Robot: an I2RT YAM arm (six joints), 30 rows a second.
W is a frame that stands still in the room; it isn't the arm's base.
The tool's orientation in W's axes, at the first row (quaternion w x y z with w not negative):
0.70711 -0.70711 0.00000 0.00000
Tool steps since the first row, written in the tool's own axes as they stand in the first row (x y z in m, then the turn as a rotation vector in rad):
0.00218 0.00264 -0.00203 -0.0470 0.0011 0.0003
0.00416 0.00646 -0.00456 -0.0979 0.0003 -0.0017
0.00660 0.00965 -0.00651 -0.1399 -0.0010 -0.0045
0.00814 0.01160 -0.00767 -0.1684 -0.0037 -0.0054
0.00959 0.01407 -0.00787 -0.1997 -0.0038 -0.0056
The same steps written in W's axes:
0.00218 -0.00203 -0.00264 -0.0470 0.0003 -0.0011
0.00416 -0.00456 -0.00646 -0.0979 -0.0017 -0.0003
0.00660 -0.00651 -0.00965 -0.1399 -0.0045 0.0010
0.00814 -0.00767 -0.01160 -0.1684 -0.0054 0.0037
0.00959 -0.00787 -0.01407 -0.1997 -0.0056 0.0038

